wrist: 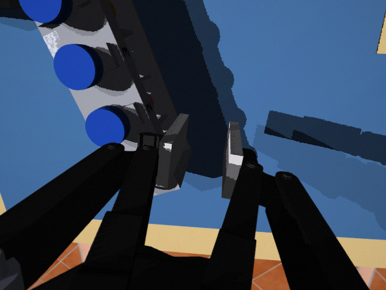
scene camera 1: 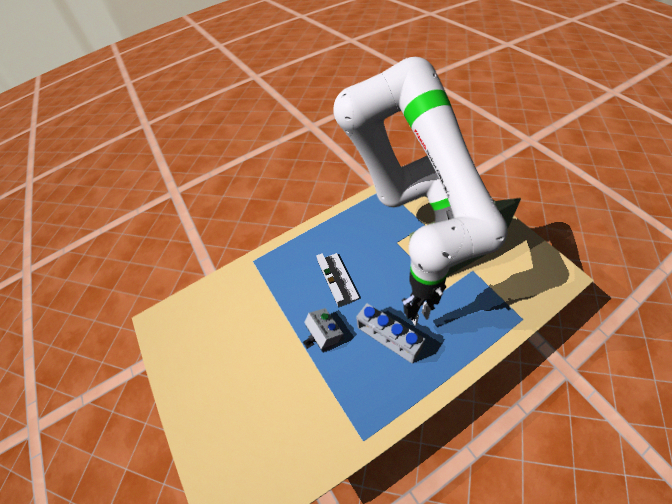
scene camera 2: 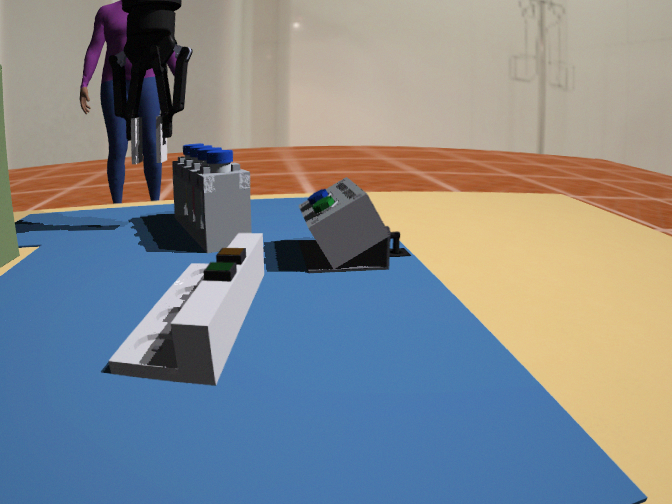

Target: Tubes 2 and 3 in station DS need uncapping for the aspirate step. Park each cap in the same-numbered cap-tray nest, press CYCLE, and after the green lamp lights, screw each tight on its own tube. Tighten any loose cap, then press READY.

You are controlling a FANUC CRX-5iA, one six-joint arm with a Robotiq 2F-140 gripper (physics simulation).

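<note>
The grey tube rack (scene camera 1: 415, 355) (scene camera 2: 227, 211) (wrist: 85, 100) stands upright on the mat. Its tubes carry blue caps (scene camera 1: 397, 329) (scene camera 2: 219, 156) (wrist: 75, 67); cap tightness and tube numbers cannot be read. My gripper (scene camera 1: 419, 314) (scene camera 2: 149, 154) (wrist: 206, 134) is partly open and empty, pointing down beside the rack, with its fingertips apart from the caps. The white cap tray (scene camera 1: 349, 283) (scene camera 2: 200, 309) shows no cap in its visible nests. Its green lamp (scene camera 1: 327, 271) (scene camera 2: 220, 270) and amber lamp (scene camera 1: 331, 279) (scene camera 2: 231, 254) look dark. The button box (scene camera 1: 324, 337) (scene camera 2: 350, 233) has a green button (scene camera 2: 324, 203) and a blue button (scene camera 2: 318, 195).
The blue mat (scene camera 1: 374, 401) (scene camera 2: 379, 434) lies on the tan table (scene camera 1: 206, 368). The button box sits tilted on a stand near the mat edge. A green panel (scene camera 2: 6, 162) rises at the left in scene camera 2. A person (scene camera 2: 112, 130) stands beyond the table.
</note>
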